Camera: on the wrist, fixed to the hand. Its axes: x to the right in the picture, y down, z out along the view.
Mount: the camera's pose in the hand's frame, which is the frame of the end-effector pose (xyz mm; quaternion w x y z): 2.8 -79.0 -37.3 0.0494 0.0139 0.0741 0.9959
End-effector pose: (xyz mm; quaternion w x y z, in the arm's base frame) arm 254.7 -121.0 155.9 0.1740 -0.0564 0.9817 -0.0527
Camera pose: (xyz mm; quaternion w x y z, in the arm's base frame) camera 246.4 -196.3 199.5 0.0109 -0.9813 -0.1168 -0.1529
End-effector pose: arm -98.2 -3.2 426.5 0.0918 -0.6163 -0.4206 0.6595
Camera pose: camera -97.0 64.8 481.4 0.6125 0.4969 -0.6090 -0.0842
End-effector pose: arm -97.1 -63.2 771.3 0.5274 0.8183 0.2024 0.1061
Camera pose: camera -126.4 -2.8 715.3 0.1060 -0.2415 0.7644 -0.5883
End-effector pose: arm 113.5 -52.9 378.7 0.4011 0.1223 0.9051 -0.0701
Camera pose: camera 63.3 -119.9 403.8 0.0209 0.9182 -0.0483 0.3925
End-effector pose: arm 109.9 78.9 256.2 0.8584 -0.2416 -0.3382 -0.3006
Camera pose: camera 74.1 -0.6 250.5 0.3702 -0.3146 0.2833 0.8269
